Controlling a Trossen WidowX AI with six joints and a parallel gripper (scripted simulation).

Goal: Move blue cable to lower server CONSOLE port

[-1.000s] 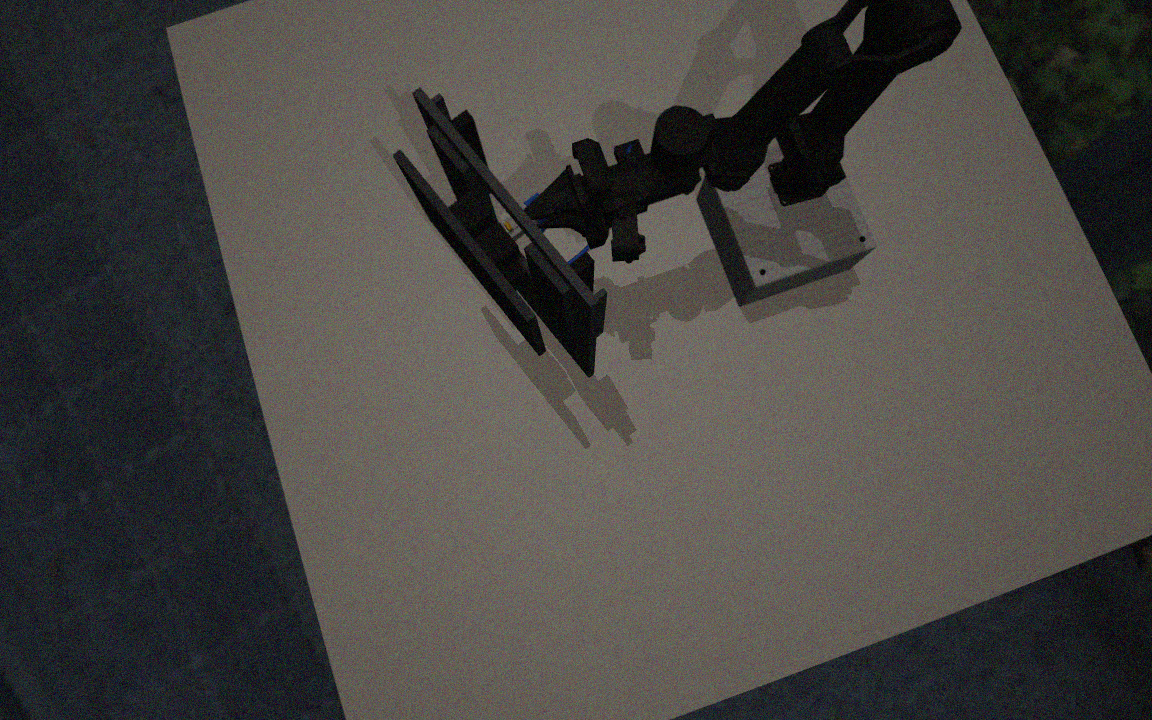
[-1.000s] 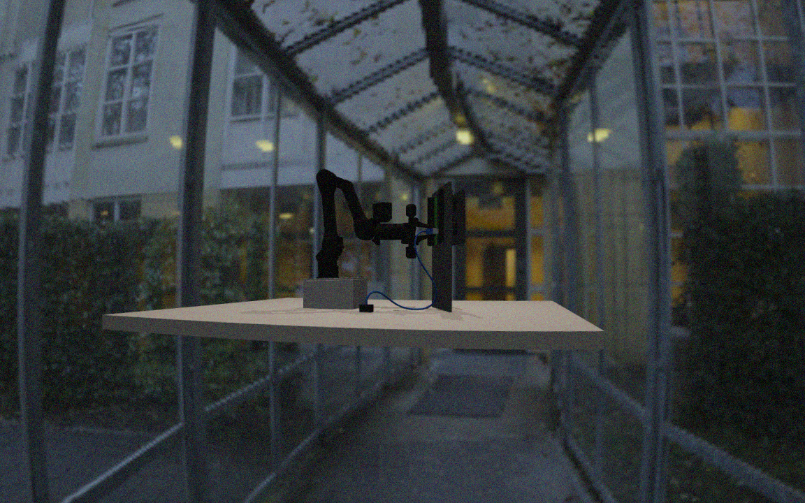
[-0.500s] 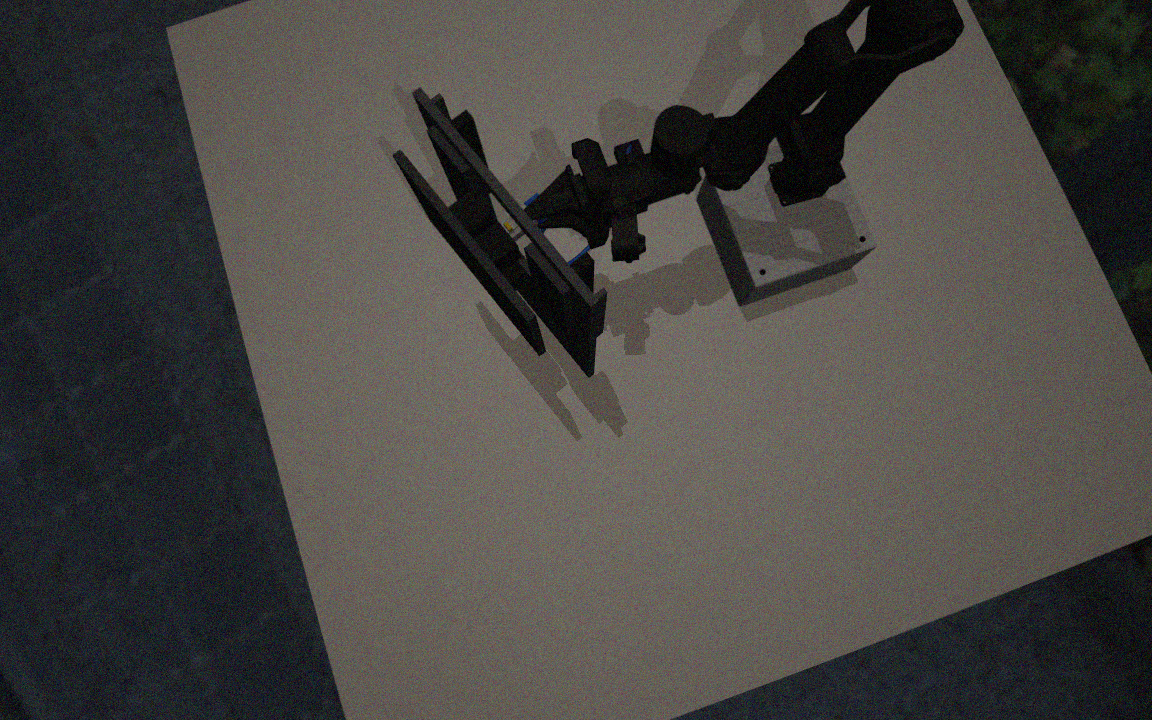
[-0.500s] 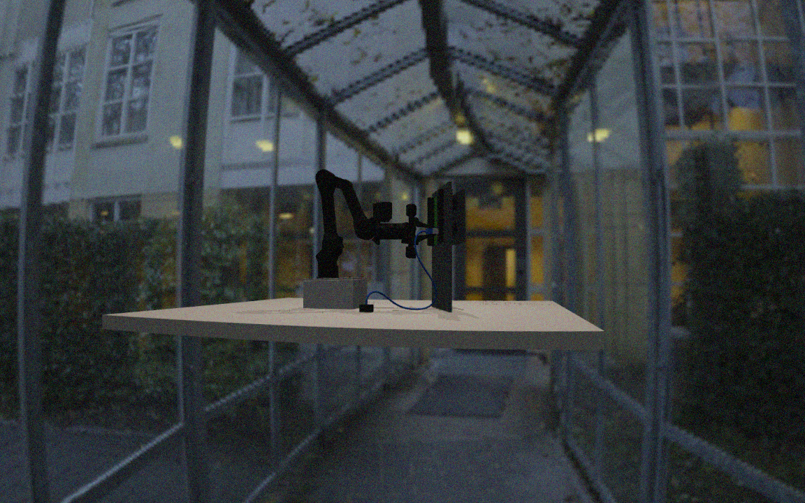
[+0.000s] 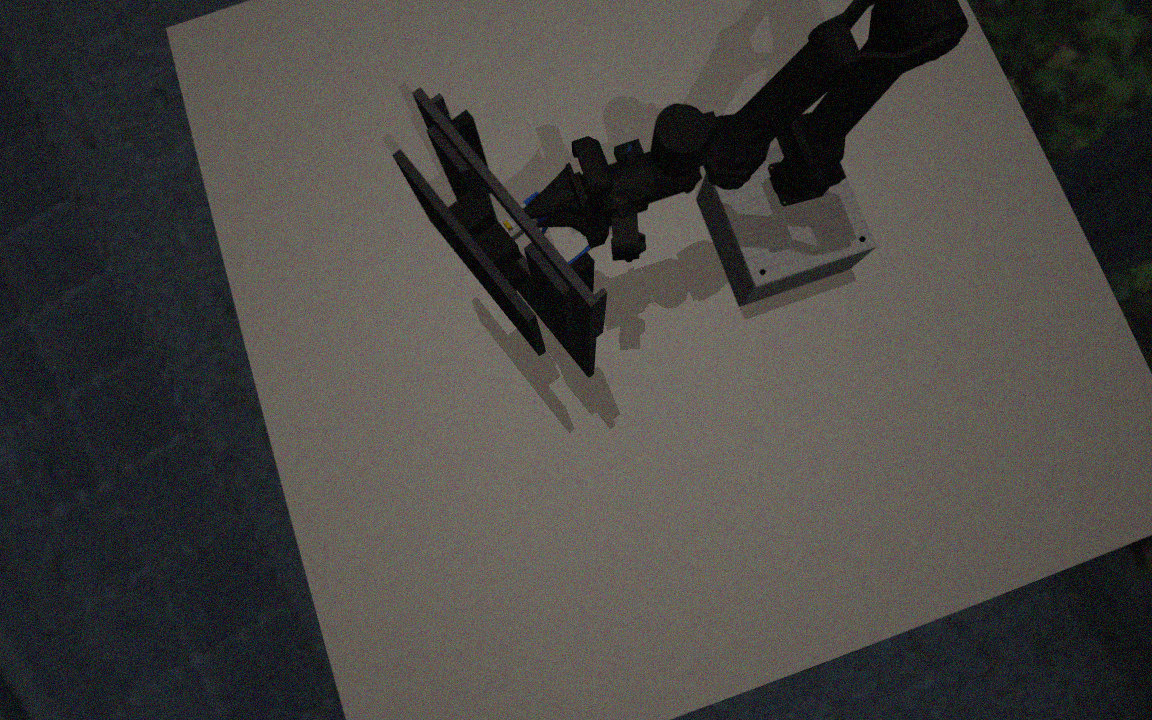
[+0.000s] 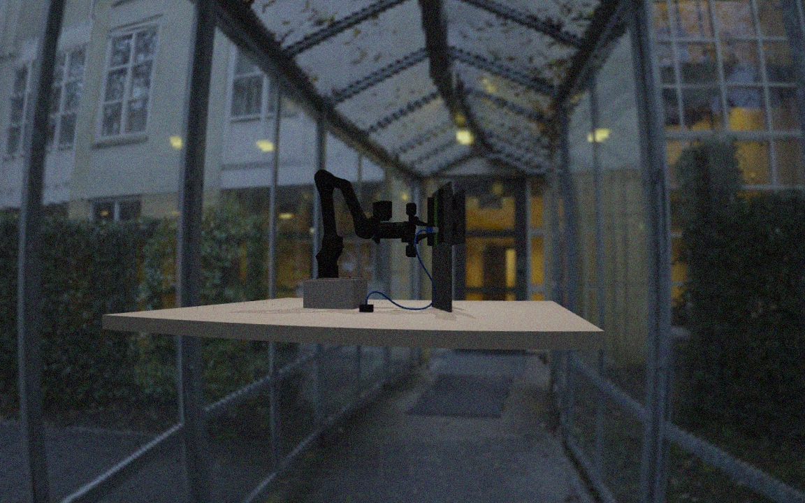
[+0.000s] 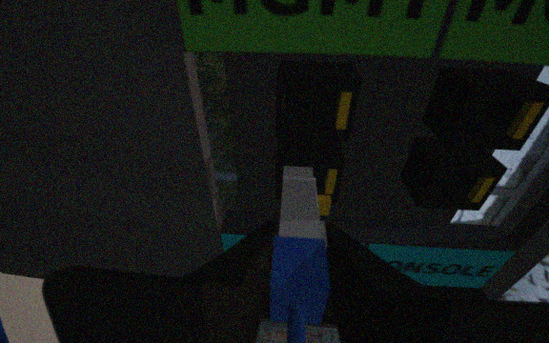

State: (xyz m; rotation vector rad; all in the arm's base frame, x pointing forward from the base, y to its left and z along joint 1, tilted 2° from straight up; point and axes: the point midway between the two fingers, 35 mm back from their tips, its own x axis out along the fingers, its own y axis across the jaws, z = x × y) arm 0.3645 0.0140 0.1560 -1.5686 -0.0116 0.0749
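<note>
Now: gripper tip right at the blue plug. The rest, counted from my gripper tip: black block (260 mm below, 200 mm behind, 160 mm to the right).
</note>
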